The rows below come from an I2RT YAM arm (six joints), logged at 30 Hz.
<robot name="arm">
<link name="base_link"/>
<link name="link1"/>
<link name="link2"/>
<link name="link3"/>
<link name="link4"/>
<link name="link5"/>
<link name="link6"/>
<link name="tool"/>
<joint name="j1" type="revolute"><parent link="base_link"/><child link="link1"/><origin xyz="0 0 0.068" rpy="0 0 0"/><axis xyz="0 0 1"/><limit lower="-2.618" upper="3.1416"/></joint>
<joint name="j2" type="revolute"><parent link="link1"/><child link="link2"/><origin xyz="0.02 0.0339 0.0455" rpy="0 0 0"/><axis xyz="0 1 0"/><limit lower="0" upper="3.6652"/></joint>
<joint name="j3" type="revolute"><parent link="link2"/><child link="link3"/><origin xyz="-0.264 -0.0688 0" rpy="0 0 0"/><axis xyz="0 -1 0"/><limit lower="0" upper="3.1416"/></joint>
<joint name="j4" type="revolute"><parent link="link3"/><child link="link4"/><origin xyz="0.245 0.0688 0.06" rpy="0 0 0"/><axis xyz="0 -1 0"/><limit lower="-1.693" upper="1.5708"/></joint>
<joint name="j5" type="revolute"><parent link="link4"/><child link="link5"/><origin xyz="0.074 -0.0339 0.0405" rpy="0 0 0"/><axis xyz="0 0 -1"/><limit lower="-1.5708" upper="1.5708"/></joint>
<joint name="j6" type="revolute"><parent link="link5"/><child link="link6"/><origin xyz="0.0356 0 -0.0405" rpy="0 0 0"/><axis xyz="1 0 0"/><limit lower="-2.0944" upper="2.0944"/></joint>
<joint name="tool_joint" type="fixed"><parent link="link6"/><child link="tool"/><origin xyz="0 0 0" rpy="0 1.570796 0"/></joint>
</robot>
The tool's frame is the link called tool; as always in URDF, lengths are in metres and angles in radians.
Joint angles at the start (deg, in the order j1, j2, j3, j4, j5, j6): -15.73, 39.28, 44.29, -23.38, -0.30, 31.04
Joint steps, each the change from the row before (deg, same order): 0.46, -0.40, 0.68, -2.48, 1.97, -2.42; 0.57, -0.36, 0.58, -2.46, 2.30, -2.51; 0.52, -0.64, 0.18, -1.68, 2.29, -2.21; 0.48, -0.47, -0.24, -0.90, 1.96, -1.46; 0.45, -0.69, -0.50, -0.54, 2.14, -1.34; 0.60, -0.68, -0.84, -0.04, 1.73, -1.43; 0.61, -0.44, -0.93, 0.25, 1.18, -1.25; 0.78, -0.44, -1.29, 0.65, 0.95, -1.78; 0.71, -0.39, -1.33, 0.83, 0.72, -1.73; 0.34, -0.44, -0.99, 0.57, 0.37, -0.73; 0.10, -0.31, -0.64, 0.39, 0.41, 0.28; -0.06, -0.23, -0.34, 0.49, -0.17, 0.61; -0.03, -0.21, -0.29, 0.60, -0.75, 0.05
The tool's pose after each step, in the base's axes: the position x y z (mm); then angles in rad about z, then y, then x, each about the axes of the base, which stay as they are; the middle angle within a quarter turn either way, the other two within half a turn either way. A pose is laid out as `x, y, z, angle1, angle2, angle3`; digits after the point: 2 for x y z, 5 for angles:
149.12, -41.79, 327.80, -1.91601, 1.11925, 2.45724
145.73, -40.78, 327.69, -1.95392, 1.07908, 2.44524
142.01, -39.88, 327.26, -1.97317, 1.04697, 2.41777
139.79, -39.32, 325.36, -1.98397, 1.02064, 2.39528
137.18, -38.88, 323.07, -1.98351, 0.99556, 2.36233
135.45, -38.04, 319.63, -1.99426, 0.97901, 2.33963
135.00, -37.15, 315.62, -2.01344, 0.96901, 2.33033
135.26, -35.85, 310.19, -2.04870, 0.96460, 2.32795
135.82, -34.63, 304.68, -2.08360, 0.96330, 2.32720
135.60, -33.97, 300.78, -2.09654, 0.96323, 2.32472
135.27, -33.92, 298.36, -2.08528, 0.96008, 2.31646
135.13, -33.94, 297.67, -2.06792, 0.96586, 2.31095
135.27, -33.58, 297.38, -2.06798, 0.98100, 2.31519

